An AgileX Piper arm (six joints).
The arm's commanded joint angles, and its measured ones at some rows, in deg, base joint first. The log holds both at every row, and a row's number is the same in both.
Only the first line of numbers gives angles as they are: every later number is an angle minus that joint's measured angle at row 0.
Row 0, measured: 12.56, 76.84, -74.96, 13.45, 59.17, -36.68
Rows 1 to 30, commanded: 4.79, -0.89, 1.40, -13.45, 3.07, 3.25; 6.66, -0.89, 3.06, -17.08, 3.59, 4.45; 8.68, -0.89, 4.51, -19.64, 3.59, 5.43; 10.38, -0.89, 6.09, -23.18, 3.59, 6.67; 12.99, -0.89, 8.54, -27.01, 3.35, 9.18; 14.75, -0.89, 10.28, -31.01, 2.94, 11.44; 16.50, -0.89, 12.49, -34.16, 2.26, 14.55; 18.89, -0.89, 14.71, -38.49, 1.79, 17.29; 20.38, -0.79, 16.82, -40.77, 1.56, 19.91; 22.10, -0.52, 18.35, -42.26, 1.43, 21.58; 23.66, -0.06, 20.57, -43.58, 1.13, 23.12; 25.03, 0.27, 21.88, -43.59, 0.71, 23.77; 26.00, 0.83, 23.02, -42.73, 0.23, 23.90; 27.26, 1.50, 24.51, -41.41, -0.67, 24.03; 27.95, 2.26, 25.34, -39.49, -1.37, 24.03; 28.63, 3.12, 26.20, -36.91, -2.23, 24.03; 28.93, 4.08, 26.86, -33.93, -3.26, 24.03; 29.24, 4.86, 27.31, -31.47, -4.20, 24.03; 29.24, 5.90, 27.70, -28.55, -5.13, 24.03; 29.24, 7.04, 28.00, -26.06, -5.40, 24.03; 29.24, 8.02, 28.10, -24.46, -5.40, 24.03; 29.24, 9.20, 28.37, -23.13, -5.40, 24.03; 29.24, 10.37, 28.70, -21.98, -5.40, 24.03; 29.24, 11.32, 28.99, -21.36, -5.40, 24.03; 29.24, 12.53, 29.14, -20.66, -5.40, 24.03; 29.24, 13.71, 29.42, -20.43, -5.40, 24.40; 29.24, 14.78, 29.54, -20.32, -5.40, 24.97; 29.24, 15.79, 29.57, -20.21, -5.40, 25.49; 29.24, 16.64, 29.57, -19.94, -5.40, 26.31; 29.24, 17.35, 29.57, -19.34, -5.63, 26.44
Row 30, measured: 29.16, 14.35, 29.27, -21.54, -5.35, 24.70
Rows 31 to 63, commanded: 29.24, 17.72, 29.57, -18.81, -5.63, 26.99; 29.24, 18.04, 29.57, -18.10, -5.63, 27.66; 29.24, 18.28, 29.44, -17.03, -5.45, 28.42; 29.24, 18.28, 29.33, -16.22, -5.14, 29.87; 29.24, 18.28, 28.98, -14.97, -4.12, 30.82; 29.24, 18.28, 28.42, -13.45, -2.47, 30.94; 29.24, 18.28, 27.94, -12.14, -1.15, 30.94; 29.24, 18.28, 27.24, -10.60, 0.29, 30.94; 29.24, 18.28, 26.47, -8.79, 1.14, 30.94; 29.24, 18.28, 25.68, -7.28, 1.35, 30.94; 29.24, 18.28, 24.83, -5.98, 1.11, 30.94; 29.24, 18.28, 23.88, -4.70, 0.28, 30.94; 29.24, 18.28, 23.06, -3.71, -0.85, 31.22; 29.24, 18.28, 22.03, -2.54, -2.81, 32.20; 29.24, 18.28, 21.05, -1.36, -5.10, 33.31; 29.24, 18.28, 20.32, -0.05, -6.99, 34.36; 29.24, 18.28, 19.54, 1.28, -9.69, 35.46; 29.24, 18.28, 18.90, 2.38, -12.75, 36.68; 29.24, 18.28, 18.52, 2.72, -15.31, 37.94; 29.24, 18.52, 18.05, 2.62, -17.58, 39.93; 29.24, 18.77, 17.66, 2.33, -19.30, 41.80; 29.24, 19.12, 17.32, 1.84, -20.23, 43.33; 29.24, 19.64, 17.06, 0.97, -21.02, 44.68; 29.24, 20.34, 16.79, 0.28, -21.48, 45.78; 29.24, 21.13, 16.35, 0.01, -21.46, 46.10; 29.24, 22.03, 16.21, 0.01, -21.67, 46.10; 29.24, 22.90, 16.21, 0.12, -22.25, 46.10; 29.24, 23.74, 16.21, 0.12, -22.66, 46.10; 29.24, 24.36, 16.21, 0.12, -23.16, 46.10; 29.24, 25.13, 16.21, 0.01, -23.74, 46.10; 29.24, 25.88, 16.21, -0.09, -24.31, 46.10; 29.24, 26.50, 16.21, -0.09, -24.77, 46.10; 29.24, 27.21, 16.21, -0.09, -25.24, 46.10
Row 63, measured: 29.16, 24.93, 16.49, 0.68, -22.93, 45.88
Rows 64 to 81, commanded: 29.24, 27.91, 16.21, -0.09, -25.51, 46.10; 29.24, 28.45, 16.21, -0.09, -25.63, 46.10; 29.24, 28.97, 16.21, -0.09, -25.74, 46.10; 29.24, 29.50, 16.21, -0.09, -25.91, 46.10; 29.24, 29.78, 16.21, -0.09, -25.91, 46.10; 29.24, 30.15, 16.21, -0.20, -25.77, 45.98; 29.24, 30.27, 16.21, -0.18, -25.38, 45.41; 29.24, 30.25, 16.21, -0.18, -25.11, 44.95; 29.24, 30.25, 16.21, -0.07, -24.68, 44.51; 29.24, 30.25, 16.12, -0.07, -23.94, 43.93; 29.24, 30.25, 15.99, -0.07, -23.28, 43.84; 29.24, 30.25, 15.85, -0.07, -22.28, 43.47; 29.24, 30.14, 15.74, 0.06, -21.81, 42.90; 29.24, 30.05, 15.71, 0.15, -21.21, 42.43; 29.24, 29.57, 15.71, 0.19, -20.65, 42.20; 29.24, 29.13, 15.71, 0.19, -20.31, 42.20; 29.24, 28.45, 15.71, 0.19, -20.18, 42.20; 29.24, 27.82, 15.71, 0.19, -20.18, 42.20
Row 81, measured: 29.16, 29.94, 15.88, 0.63, -21.96, 43.15
